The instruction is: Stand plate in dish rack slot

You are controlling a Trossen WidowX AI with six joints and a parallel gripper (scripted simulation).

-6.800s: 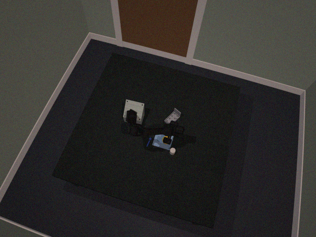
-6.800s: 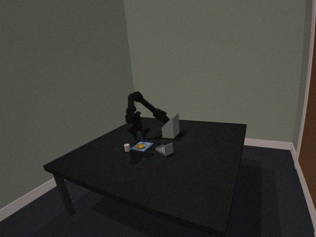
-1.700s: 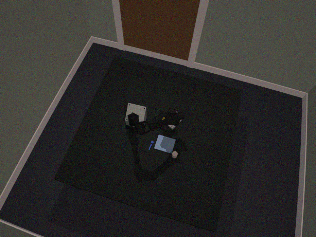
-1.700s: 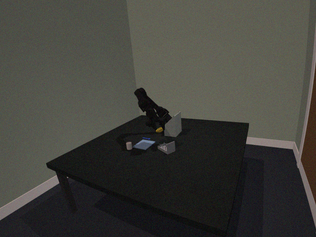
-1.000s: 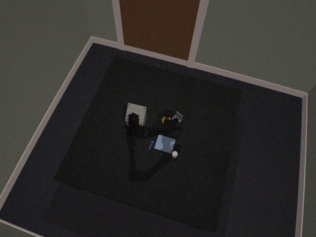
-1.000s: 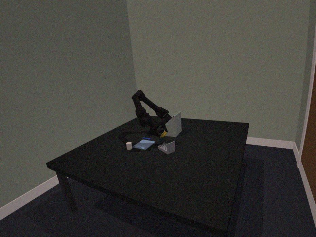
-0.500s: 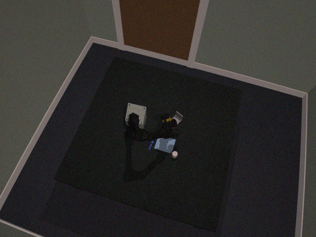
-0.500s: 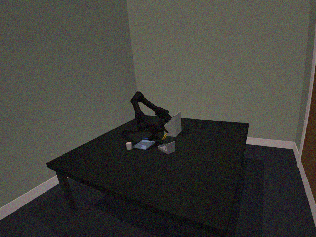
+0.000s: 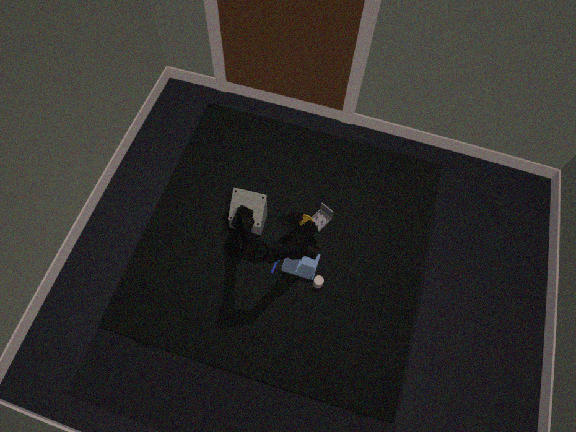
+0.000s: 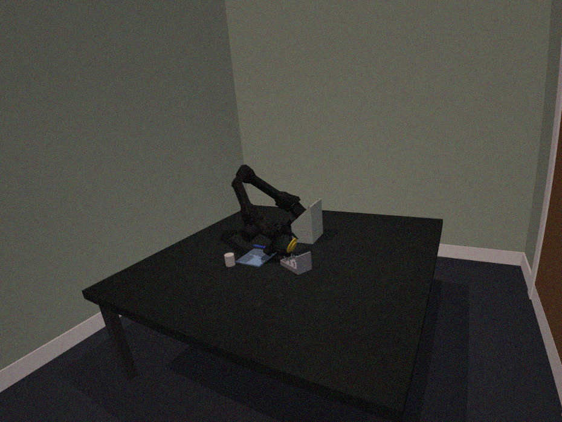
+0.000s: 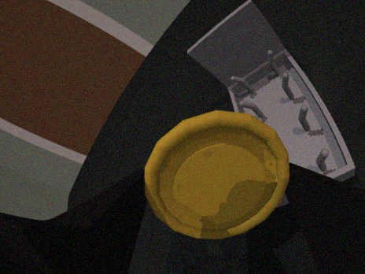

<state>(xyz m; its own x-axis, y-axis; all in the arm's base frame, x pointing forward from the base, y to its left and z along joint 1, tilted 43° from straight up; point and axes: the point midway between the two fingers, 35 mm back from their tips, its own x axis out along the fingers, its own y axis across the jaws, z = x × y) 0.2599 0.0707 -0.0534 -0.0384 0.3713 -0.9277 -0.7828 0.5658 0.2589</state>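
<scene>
Right now the grey dish rack is 50 mm below my gripper tip, 50 mm ahead of it and 40 mm to the left of it. From my gripper tip the other things lie so: yellow plate (10 mm to the right); then light blue mat (180 mm to the right, 70 mm below, 60 mm ahead); then white cup (240 mm to the right, 170 mm ahead, 40 mm below).
</scene>
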